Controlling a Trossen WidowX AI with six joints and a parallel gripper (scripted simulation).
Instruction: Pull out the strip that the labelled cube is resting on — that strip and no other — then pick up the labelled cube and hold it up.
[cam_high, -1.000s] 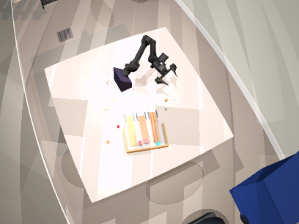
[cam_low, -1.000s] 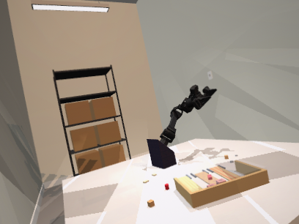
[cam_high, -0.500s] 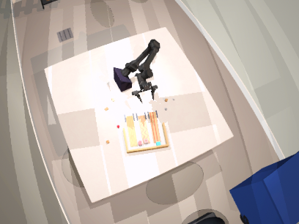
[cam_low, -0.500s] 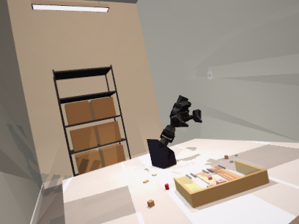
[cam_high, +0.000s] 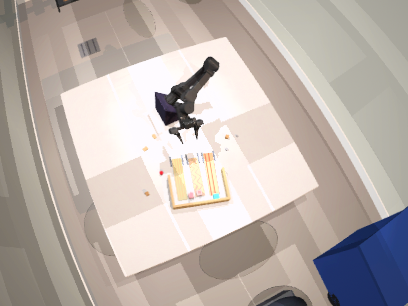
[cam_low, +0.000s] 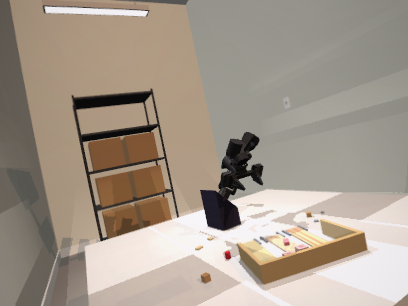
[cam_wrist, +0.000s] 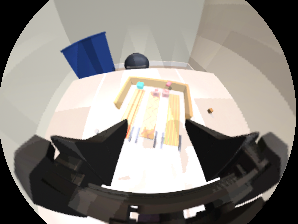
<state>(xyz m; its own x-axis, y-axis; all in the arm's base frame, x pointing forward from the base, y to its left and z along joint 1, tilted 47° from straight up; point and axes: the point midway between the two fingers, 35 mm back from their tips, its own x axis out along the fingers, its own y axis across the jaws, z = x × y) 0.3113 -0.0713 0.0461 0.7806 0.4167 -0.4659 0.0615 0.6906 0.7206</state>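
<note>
My gripper tip is now 14 cm short of the zigzag strip, 1 cm to the left of it and 20 cm above it. The rest, counted from my gripper tip: pink cube: 24 cm ahead, 10 cm to the right, 13 cm below.
</note>
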